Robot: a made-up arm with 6 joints.
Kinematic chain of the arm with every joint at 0, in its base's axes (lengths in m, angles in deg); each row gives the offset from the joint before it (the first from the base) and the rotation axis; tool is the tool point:
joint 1: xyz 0 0 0.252 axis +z
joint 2: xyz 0 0 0 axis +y
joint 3: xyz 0 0 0.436 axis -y
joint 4: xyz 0 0 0 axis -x
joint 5: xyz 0.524 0 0 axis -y
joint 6: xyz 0 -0.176 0 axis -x
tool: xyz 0 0 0
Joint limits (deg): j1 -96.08..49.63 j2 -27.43..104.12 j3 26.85..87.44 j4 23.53..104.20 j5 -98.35..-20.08 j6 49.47..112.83
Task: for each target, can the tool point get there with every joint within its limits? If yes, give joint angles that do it. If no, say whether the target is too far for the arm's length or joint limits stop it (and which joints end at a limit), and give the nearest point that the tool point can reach.
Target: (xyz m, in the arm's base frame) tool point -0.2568 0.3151 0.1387
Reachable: no: joint limits stop it (at a limit: joint 1, joint 2, joint 3, joint 4) | nearest point 0.4236 0.5649 -0.3279 | short by 0.862 m
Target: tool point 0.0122 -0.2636 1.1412
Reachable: yes | joints -51.95 -7.39 42.47 29.69 -49.25 103.01
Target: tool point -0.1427 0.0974 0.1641
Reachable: no: joint limits stop it (at a limit: joint 1, joint 2, joint 3, joint 4) | nearest point -0.2247 -0.5863 -0.3500 | short by 0.859 m
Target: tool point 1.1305 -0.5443 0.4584
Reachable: no: too far | nearest point 0.8791 -0.4232 0.4125 | short by 0.283 m
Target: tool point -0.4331 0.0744 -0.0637
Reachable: no: joint limits stop it (at a limit: joint 1, joint 2, joint 3, joint 4) | nearest point -0.2247 -0.5863 -0.3500 | short by 0.750 m
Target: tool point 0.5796 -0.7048 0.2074
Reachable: yes | joints -41.81 68.82 34.97 37.87 -55.55 100.21
